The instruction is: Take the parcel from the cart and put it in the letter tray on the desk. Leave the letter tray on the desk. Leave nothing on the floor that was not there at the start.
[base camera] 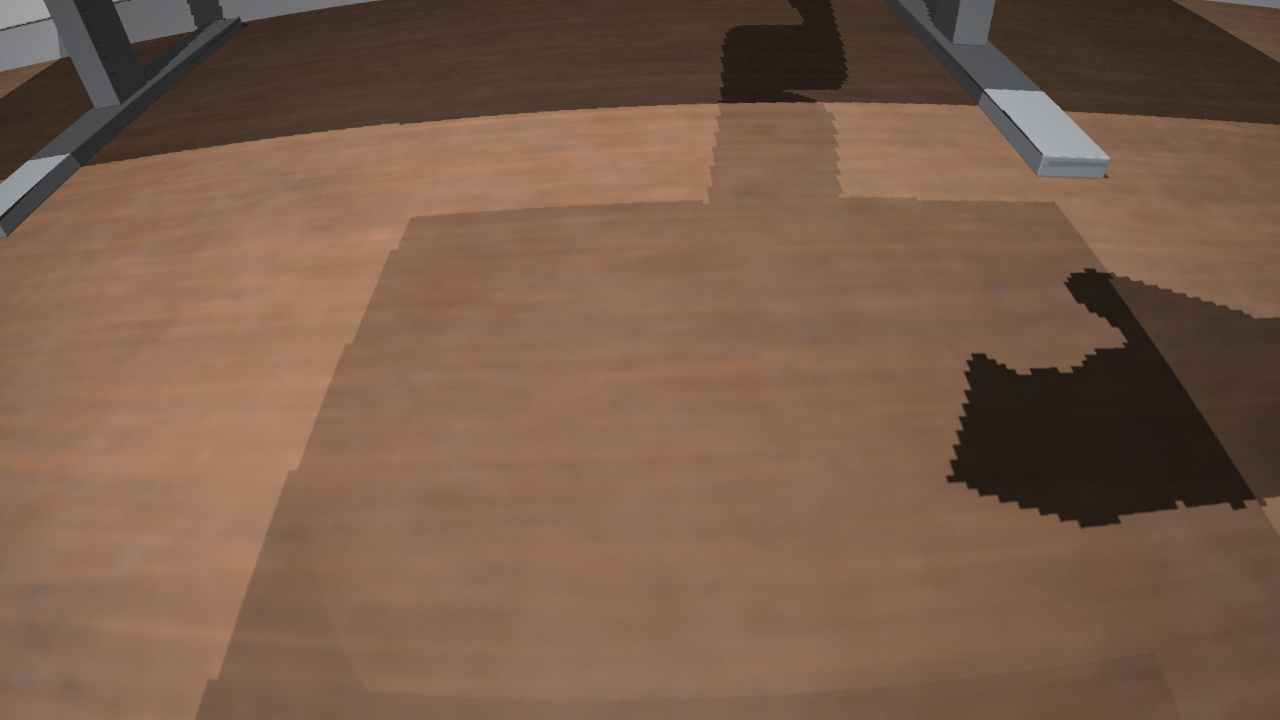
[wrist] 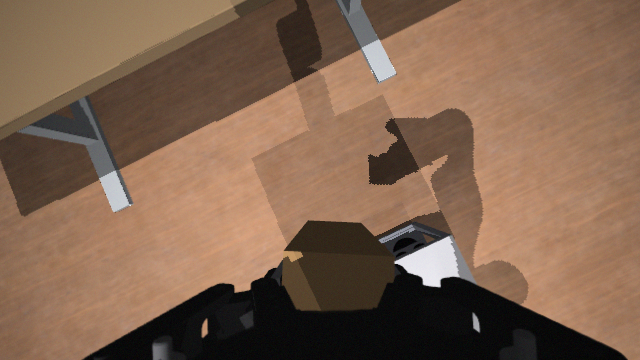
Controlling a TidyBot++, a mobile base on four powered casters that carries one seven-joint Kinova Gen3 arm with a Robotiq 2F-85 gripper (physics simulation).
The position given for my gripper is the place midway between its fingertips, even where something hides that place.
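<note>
Wrist view: desk [wrist: 59,59], brown parcel [wrist: 328,265], my gripper [wrist: 335,273]. Base camera view: brown parcel out of frame.
</note>
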